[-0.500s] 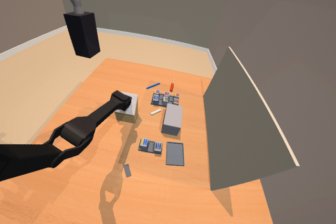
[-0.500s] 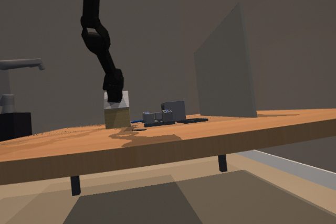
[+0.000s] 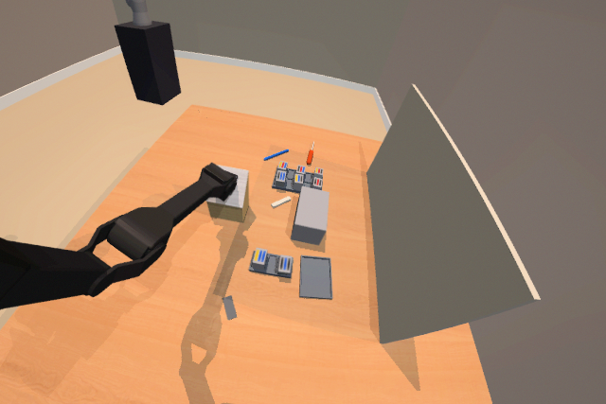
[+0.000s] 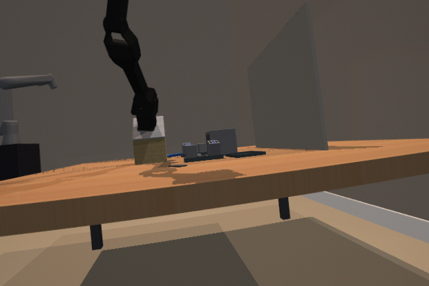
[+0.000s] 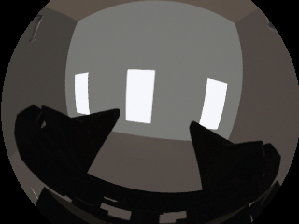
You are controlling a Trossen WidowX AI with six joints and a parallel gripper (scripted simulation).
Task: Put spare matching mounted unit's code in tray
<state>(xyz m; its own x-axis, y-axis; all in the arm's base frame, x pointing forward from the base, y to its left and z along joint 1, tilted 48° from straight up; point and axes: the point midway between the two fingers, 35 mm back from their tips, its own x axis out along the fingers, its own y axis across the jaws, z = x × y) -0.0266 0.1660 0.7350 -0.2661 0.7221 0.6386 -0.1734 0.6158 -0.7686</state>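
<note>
Right now my gripper tip is 19 cm short of the grey spare unit, 28 cm to the right of it and 75 cm above it. From my gripper tip the other things lie so: flat holder (15 cm ahead, 28 cm to the left, 79 cm below); dark piece (8 cm ahead, 13 cm to the left, 80 cm below); grey tray (29 cm ahead, 28 cm to the left, 79 cm below).
</note>
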